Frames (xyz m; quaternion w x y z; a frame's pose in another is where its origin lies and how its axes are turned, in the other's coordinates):
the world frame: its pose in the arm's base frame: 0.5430 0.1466 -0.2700 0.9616 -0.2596 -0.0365 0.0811
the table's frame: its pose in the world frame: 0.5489 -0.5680 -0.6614 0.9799 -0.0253 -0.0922 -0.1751
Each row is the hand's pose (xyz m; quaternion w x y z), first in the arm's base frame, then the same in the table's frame.
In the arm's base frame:
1: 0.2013 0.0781 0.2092 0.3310 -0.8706 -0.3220 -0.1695
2: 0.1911 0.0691 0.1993 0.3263 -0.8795 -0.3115 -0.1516
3: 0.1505 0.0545 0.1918 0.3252 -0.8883 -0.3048 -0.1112
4: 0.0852 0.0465 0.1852 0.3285 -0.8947 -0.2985 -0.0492
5: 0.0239 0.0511 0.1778 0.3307 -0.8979 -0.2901 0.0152
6: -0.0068 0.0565 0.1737 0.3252 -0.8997 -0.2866 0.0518
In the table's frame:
1: -0.7163 -0.0314 1.2372 0.6104 -0.7444 -0.2604 -0.0742
2: -0.7291 -0.0365 1.2275 0.6053 -0.7516 -0.2566 -0.0533
3: -0.7692 -0.0541 1.2256 0.6028 -0.7537 -0.2617 -0.0118
4: -0.8321 -0.0718 1.2351 0.6025 -0.7487 -0.2720 0.0499
5: -0.8921 -0.0776 1.2494 0.5997 -0.7406 -0.2809 0.1137
6: -0.9224 -0.0777 1.2579 0.5920 -0.7377 -0.2884 0.1492

